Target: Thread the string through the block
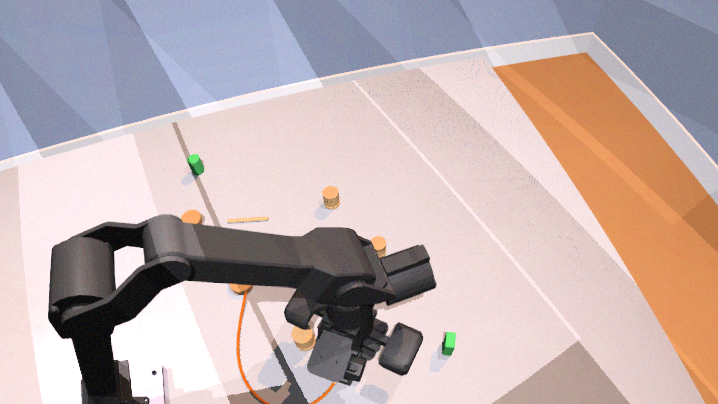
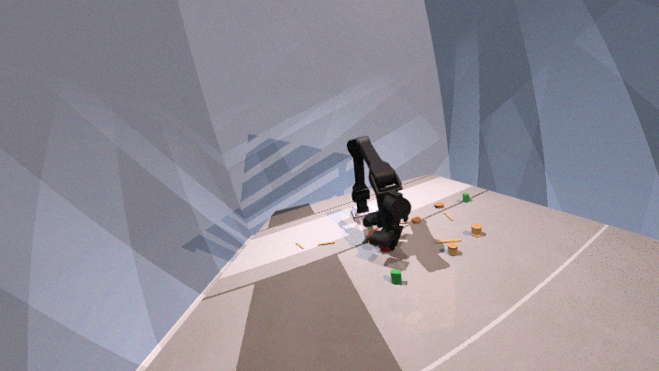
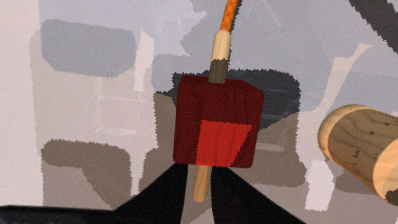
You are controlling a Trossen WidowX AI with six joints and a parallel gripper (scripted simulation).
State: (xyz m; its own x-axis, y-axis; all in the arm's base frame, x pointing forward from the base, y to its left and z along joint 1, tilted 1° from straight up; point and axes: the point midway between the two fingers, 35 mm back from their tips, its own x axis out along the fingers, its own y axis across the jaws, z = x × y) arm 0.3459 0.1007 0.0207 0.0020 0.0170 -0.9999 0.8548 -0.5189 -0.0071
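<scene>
My gripper tip is 2 cm to the left of the red block, 2 cm past it and 1 cm below it. From my gripper tip the other things lie so: green block 14 cm ahead, 1 cm to the right, 1 cm above; round wooden button 18 cm behind, 13 cm to the left; pale wooden cylinder 8 cm behind, 2 cm to the left, 1 cm above.
</scene>
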